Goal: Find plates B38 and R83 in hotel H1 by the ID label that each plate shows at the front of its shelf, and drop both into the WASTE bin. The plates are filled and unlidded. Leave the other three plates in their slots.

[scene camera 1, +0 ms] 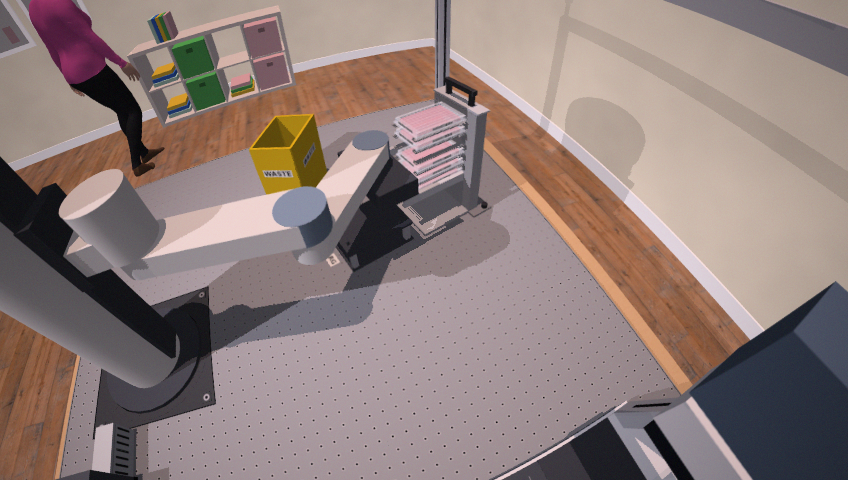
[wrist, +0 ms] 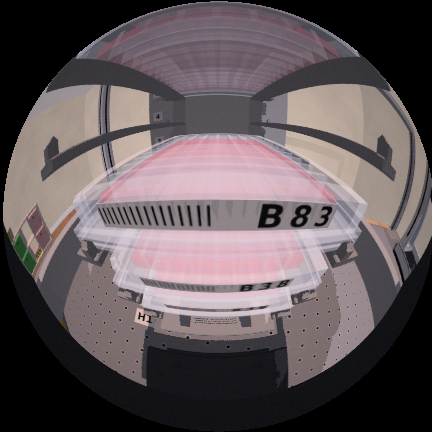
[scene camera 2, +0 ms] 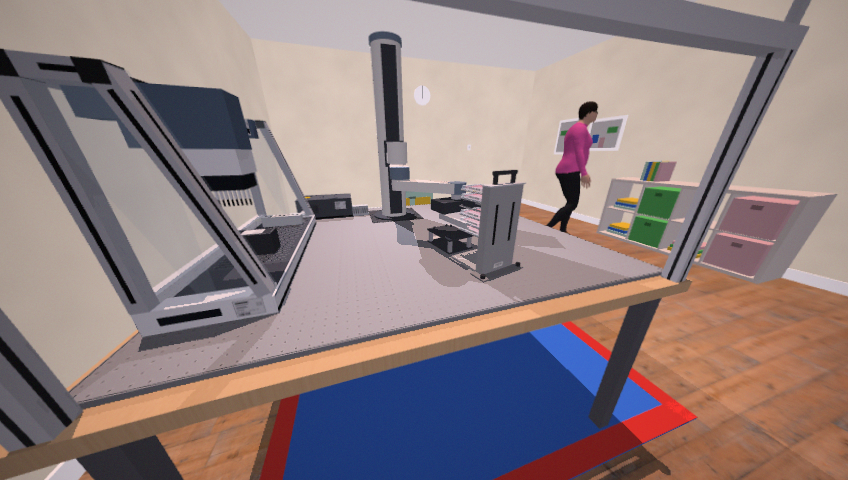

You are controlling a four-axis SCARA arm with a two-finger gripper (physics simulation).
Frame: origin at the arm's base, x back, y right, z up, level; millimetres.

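Where they show: gripper, fingertip midpoint: [scene camera 1: 438, 156] [wrist: 218, 175]; arm's base, origin of the base link: [scene camera 1: 157, 359] [scene camera 2: 394, 216].
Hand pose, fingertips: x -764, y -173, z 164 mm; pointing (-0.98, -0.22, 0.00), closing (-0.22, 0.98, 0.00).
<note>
Each offset is from my fingertips to the top centre of the thing. "spot": to the spot under its first point. Level surfaces: height alone.
Hotel H1 [scene camera 1: 477, 148] [scene camera 2: 499, 231] [wrist: 217, 115] holds unlidded pink-filled plates, two in its upper part and three lower. In the wrist view, plate B83 {dx +22, dy +4, dz +30 mm} [wrist: 215, 170] is nearest, with plate B38 [wrist: 215, 257] directly below it. A third label below is unreadable. A plate {dx +22, dy +4, dz +86 mm} [wrist: 217, 50] overhead shows its underside; its label is hidden, so R83 cannot be read. My gripper [scene camera 1: 443, 159] [scene camera 2: 473, 221] is open, reaching in among the lower plates, holding nothing; its fingertips are hidden by plates and its exact level is unclear. The yellow WASTE bin {dx +329, dy -220, dz +49 mm} [scene camera 1: 266, 160] stands left of the hotel.
The dark stand [scene camera 1: 380, 228] [scene camera 2: 449, 237] [wrist: 217, 367] sits in front of the hotel, below my gripper. A gantry machine {spot: dx -14, dy +706, dz +271 mm} [scene camera 2: 190, 124] stands at the far side of the bench {dz -151 mm} [scene camera 1: 416, 368] [scene camera 2: 368, 285]. A person [scene camera 1: 68, 41] [scene camera 2: 576, 151] walks near the shelf unit [scene camera 1: 208, 32].
</note>
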